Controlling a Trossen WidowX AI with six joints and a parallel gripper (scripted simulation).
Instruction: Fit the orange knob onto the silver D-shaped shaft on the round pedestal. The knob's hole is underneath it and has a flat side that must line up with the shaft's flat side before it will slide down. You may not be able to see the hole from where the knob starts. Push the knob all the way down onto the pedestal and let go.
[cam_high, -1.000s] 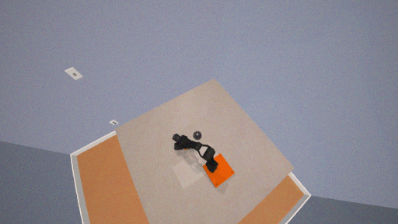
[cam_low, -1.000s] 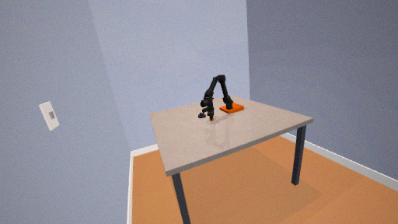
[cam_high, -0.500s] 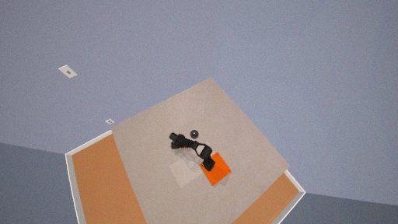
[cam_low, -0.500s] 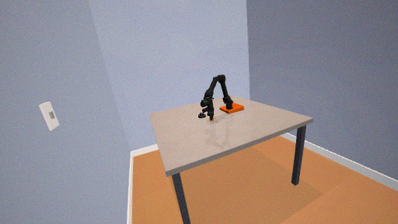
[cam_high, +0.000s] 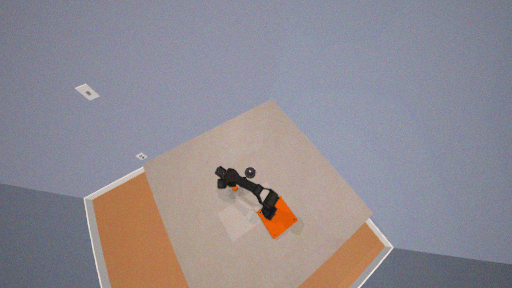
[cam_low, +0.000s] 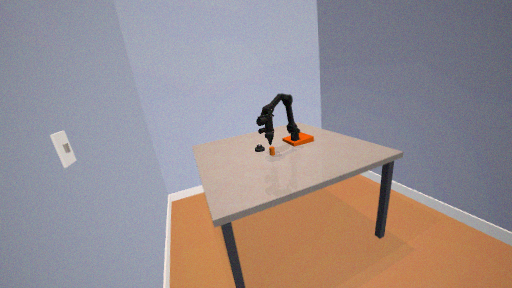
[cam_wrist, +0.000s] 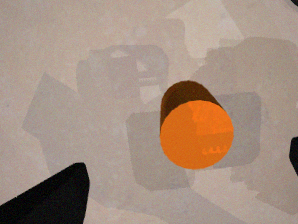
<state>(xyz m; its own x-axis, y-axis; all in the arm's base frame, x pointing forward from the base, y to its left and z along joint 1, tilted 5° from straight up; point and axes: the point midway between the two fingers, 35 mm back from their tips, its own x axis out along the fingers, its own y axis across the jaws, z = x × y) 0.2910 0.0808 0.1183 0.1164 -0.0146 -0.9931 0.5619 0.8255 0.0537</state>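
Right now my gripper tip is 1 cm past the orange knob and 5 cm above it. The rest, counted from my gripper tip: dark round pedestal: 1 cm ahead, 16 cm to the right, 7 cm below.
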